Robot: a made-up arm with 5 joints.
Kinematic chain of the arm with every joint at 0, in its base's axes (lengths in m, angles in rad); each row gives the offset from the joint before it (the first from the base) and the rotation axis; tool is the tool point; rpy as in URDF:
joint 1: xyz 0.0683 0 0.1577 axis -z
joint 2: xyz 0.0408 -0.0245 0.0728 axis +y
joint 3: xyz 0.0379 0 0.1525 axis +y
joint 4: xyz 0.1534 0 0.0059 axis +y
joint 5: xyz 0.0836 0.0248 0 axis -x
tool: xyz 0 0 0 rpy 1.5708 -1.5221 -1.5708
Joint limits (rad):
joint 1: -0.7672..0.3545
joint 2: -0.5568..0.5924
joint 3: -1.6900..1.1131
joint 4: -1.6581..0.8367
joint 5: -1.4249..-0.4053
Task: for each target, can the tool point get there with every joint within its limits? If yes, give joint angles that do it. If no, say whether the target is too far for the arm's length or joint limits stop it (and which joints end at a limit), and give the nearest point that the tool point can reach.
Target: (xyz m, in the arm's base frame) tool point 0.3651 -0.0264 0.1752
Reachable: yes | joints 0.0896 0.4507 0.5120 -0.2671 -0.7563
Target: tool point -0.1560 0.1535 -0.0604
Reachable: no: joint limits stop it (at a limit: joint 1, joint 2, joint 3) | nearest point 0.1328 0.0627 0.1181 | short by 0.352 m
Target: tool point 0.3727 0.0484 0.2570
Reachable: yes | joints -0.1567 0.1872 0.5120 -0.4322 -1.2026
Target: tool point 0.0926 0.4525 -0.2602
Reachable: no: too far | nearest point 0.2293 0.1556 0.1083 | short by 0.493 m
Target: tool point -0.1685 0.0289 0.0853
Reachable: no: joint limits stop it (at a limit: joint 1, joint 2, joint 3, joint 4) | nearest point 0.1211 0.0513 0.1359 | short by 0.295 m
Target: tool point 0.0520 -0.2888 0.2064
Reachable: no: joint limits stop it (at a limit: joint 1, joint 3, joint 4) | nearest point 0.1891 -0.0444 0.1825 | short by 0.281 m
